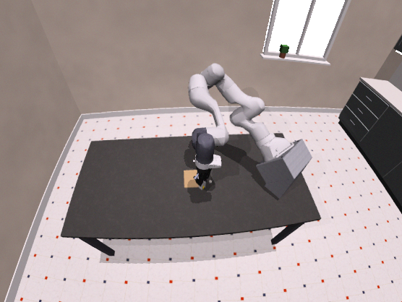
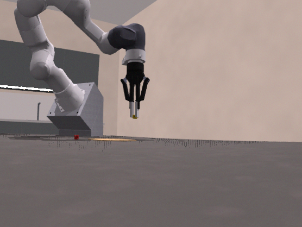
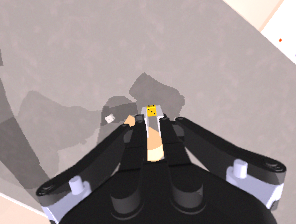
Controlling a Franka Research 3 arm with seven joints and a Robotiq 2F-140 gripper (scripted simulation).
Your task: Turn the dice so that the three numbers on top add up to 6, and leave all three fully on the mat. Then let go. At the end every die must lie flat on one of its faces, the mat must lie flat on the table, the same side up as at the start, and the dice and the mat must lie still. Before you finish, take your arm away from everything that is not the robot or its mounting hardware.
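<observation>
Right now the white die is 90 mm behind my hand, 60 mm to the right of it and 120 mm below it. The rest, counted from my hand: tan mat 130 mm to the right, 130 mm below; yellow die 10 mm to the left, 30 mm below; red die 110 mm behind, 220 mm to the right, 120 mm below.
</observation>
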